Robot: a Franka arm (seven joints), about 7 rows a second.
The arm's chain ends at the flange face. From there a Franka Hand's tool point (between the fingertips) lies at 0.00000 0.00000 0.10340 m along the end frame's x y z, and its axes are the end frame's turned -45 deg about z.
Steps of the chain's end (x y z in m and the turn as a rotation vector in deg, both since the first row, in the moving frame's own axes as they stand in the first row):
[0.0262 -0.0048 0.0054 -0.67 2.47 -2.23]
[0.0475 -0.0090 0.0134 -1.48 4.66 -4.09]
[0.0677 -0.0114 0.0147 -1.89 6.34 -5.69]
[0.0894 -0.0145 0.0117 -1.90 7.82 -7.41]
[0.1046 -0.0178 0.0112 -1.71 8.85 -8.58]
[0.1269 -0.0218 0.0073 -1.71 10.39 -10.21]
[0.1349 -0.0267 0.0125 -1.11 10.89 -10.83]
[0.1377 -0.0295 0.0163 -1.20 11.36 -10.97]
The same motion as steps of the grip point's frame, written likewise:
[0.0243 0.0191 0.0053 -2.22 1.27 -2.23]
[0.0443 0.0349 0.0130 -4.34 2.25 -4.09]
[0.0621 0.0500 0.0140 -5.82 3.15 -5.69]
[0.0818 0.0648 0.0107 -6.87 4.19 -7.41]
[0.0966 0.0741 0.0099 -7.47 5.05 -8.58]
[0.1175 0.0886 0.0056 -8.56 6.14 -10.21]
[0.1280 0.0905 0.0106 -8.49 6.92 -10.83]
[0.1326 0.0911 0.0143 -8.88 7.18 -10.97]

